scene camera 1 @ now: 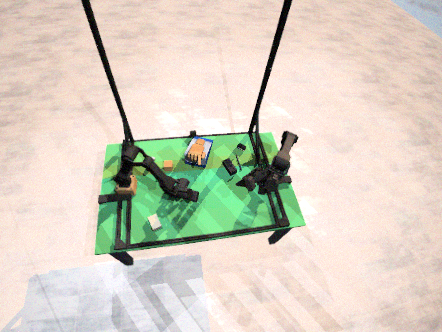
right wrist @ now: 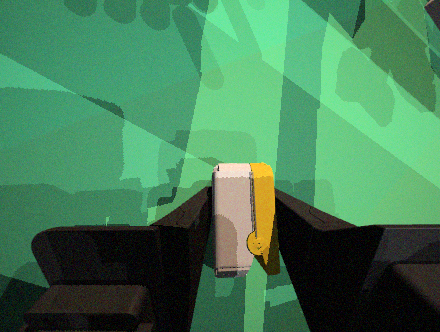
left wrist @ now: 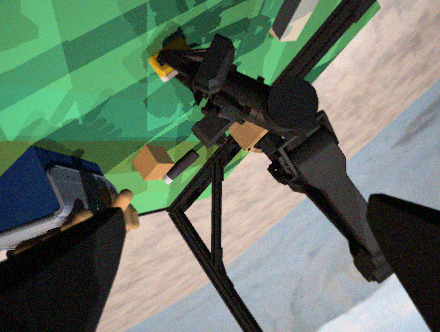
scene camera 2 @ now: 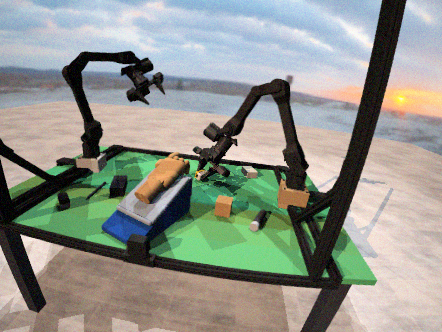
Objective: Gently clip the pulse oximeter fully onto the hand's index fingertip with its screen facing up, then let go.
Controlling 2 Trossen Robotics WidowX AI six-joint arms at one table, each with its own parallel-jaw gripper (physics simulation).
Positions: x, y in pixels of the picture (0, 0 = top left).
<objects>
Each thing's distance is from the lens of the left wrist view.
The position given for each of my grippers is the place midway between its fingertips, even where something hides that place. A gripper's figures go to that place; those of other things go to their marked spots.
my left gripper (left wrist: 246, 213): 0.11 m
my right gripper (left wrist: 160, 59): 0.49 m
</objects>
